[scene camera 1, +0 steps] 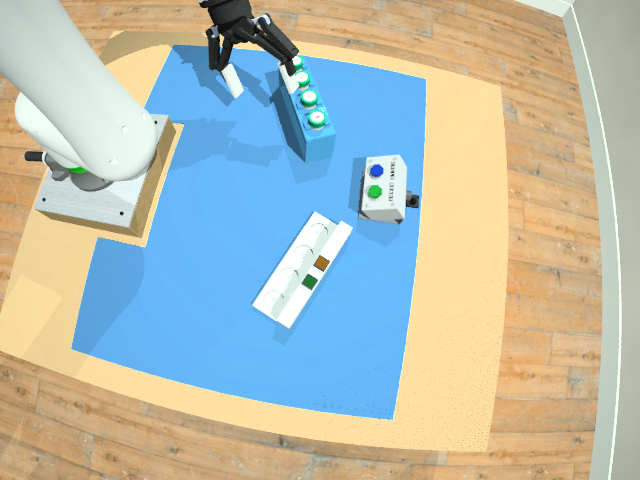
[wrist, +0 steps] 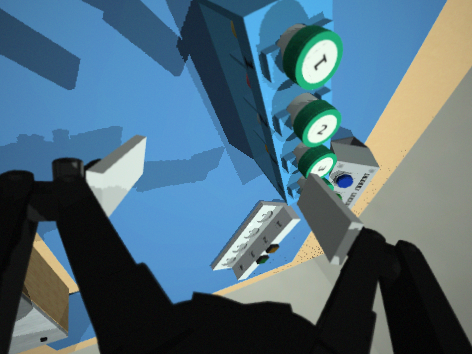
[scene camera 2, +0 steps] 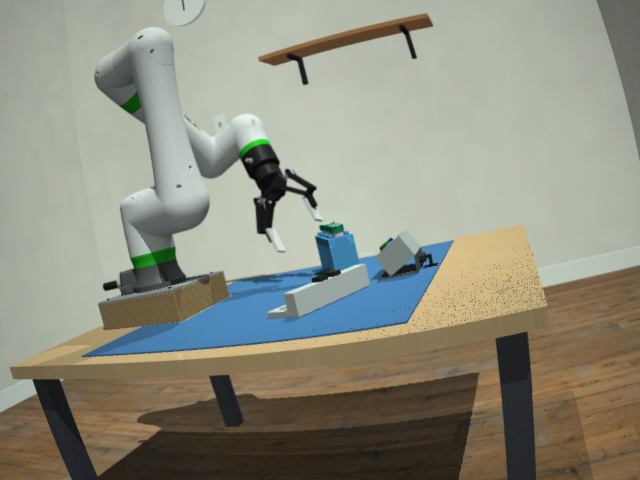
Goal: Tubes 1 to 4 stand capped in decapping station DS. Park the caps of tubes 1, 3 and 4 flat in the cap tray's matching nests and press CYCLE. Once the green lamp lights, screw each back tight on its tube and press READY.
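Where they show: gripper, fingertip midpoint: [scene camera 1: 265, 91] [wrist: 227, 172] [scene camera 2: 299, 236]; arm's base at its link origin: [scene camera 2: 160, 286].
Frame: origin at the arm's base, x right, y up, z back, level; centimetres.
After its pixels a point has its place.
Note:
The blue decapping station [scene camera 1: 320, 147] {z -46.9, x -7.9, y -1.5 cm} [scene camera 2: 337, 253] {z -45.5, x -7.2, y -0.9 cm} [wrist: 220, 90] holds four tubes in a row. Green caps with white tops sit on them: cap 1 [scene camera 1: 296, 62] {z -39.7, x -24.4, y 5.2 cm} [wrist: 320, 60] {z -39.3, x -25.2, y 5.2 cm}, cap 2 [scene camera 1: 302, 79] {z -41.6, x -19.6, y 5.5 cm} [wrist: 321, 127] {z -41.2, x -20.5, y 5.5 cm}, cap 3 [scene camera 1: 309, 98] {z -43.6, x -14.9, y 5.3 cm} [wrist: 321, 167] {z -43.4, x -15.7, y 5.3 cm} and cap 4 [scene camera 1: 316, 118] {z -45.5, x -10.3, y 5.3 cm}. In the wrist view a finger mostly hides cap 4. My gripper [scene camera 1: 263, 87] {z -34.5, x -16.5, y 4.1 cm} [scene camera 2: 299, 235] {z -34.5, x -16.5, y 4.1 cm} [wrist: 227, 172] {z -34.5, x -16.5, y 4.1 cm} is open and empty, tilted, above the mat beside the station. The white cap tray [scene camera 1: 297, 310] {z -46.4, x 24.3, y -2.4 cm} [scene camera 2: 330, 294] {z -49.4, x 19.0, y -5.3 cm} [wrist: 289, 217] {z -52.3, x 7.0, y -3.2 cm} has empty nests. Its amber lamp [scene camera 1: 321, 262] {z -49.7, x 15.3, y -1.6 cm} [wrist: 272, 248] {z -49.3, x 14.4, y -1.7 cm} and green lamp [scene camera 1: 309, 281] {z -47.9, x 19.0, y -1.5 cm} [wrist: 262, 259] {z -47.6, x 18.1, y -1.7 cm} look dark.
The grey control box [scene camera 1: 385, 206] {z -60.2, x 3.8, y 0.3 cm} [scene camera 2: 400, 253] {z -61.8, x 4.3, y -2.2 cm} carries a blue button [scene camera 1: 376, 170] {z -58.2, x -3.6, y 0.1 cm} [wrist: 345, 181] {z -58.0, x -4.1, y 0.0 cm} and a green button [scene camera 1: 374, 191] {z -58.0, x 0.9, y 0.1 cm}. It stands right of the tray and station in scene camera 1. The robot's base block [scene camera 1: 136, 227] {z -12.1, x 12.8, y -3.1 cm} [scene camera 2: 201, 299] {z -12.6, x 2.4, y -4.6 cm} stands at the left of the blue mat [scene camera 1: 206, 310] {z -29.0, x 26.4, y -6.9 cm}.

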